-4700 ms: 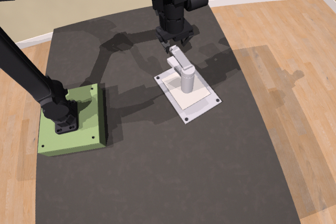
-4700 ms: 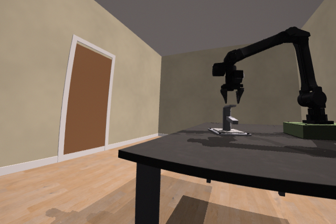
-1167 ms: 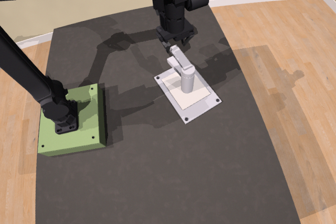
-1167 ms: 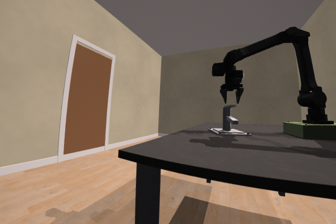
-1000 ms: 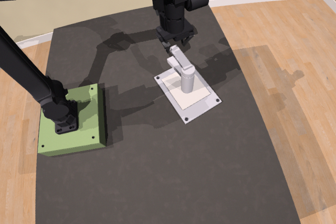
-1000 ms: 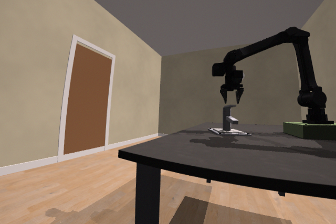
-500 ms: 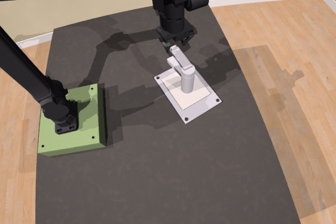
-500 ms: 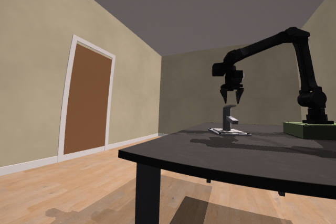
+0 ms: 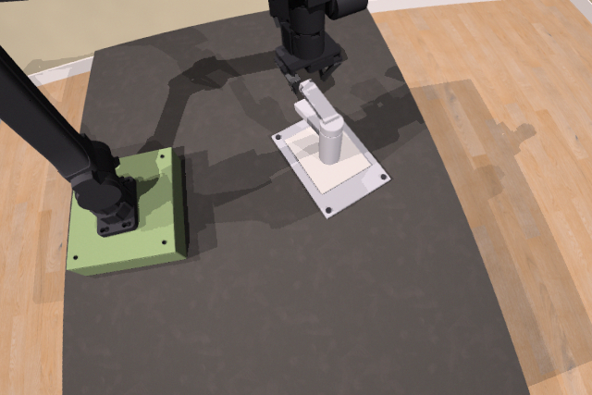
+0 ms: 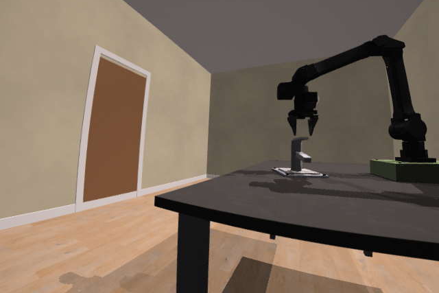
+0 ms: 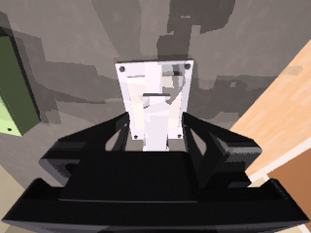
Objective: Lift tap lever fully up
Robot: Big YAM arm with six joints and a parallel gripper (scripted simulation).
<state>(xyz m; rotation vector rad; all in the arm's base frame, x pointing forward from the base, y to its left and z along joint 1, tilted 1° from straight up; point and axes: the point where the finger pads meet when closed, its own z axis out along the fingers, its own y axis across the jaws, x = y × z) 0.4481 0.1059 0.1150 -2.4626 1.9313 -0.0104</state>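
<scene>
The lever is 3 cm to the right of my hand, 2 cm below it and 1 cm ahead of it. The rest, counted from my hand: grey tap (7 cm below, 6 cm to the right, 1 cm ahead).
</scene>
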